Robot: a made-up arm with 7 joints. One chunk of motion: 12 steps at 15 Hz.
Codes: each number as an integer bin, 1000 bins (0 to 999) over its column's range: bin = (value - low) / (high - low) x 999, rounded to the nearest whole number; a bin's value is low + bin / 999 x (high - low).
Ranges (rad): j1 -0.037..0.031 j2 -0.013..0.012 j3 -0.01..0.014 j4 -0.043..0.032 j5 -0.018..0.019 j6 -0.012..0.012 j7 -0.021..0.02
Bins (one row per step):
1: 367 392 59 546 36 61 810
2: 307 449 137 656 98 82 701
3: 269 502 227 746 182 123 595
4: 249 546 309 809 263 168 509
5: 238 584 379 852 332 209 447
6: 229 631 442 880 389 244 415
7: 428 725 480 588 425 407 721
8: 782 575 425 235 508 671 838
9: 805 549 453 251 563 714 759
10: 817 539 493 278 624 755 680
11: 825 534 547 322 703 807 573
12: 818 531 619 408 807 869 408
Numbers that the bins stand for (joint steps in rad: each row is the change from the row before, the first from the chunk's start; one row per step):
1: -0.01202 -0.00319 -0.00858 -0.00201 -0.01667 -0.01053 0.01224
2: -0.01610 -0.00176 -0.00671 0.00625 -0.01437 -0.01003 0.00777
3: -0.01869 -0.00044 -0.00455 0.01301 -0.01126 -0.00905 0.00342
4: -0.02005 0.00066 -0.00258 0.01774 -0.00826 -0.00796 -0.00011
5: -0.02080 0.00161 -0.00089 0.02096 -0.00570 -0.00698 -0.00265
6: -0.02141 0.00279 0.00062 0.02307 -0.00359 -0.00614 -0.00397
7: -0.00787 0.00514 0.00153 0.00114 -0.00226 -0.00222 0.00859
8: 0.01623 0.00139 0.00021 -0.02536 0.00081 0.00412 0.01339
9: 0.01779 0.00074 0.00088 -0.02416 0.00285 0.00515 0.01015
10: 0.01861 0.00049 0.00184 -0.02213 0.00511 0.00614 0.00691
11: 0.01916 0.00036 0.00314 -0.01883 0.00804 0.00739 0.00252
12: 0.01868 0.00029 0.00487 -0.01237 0.01189 0.00888 -0.00426

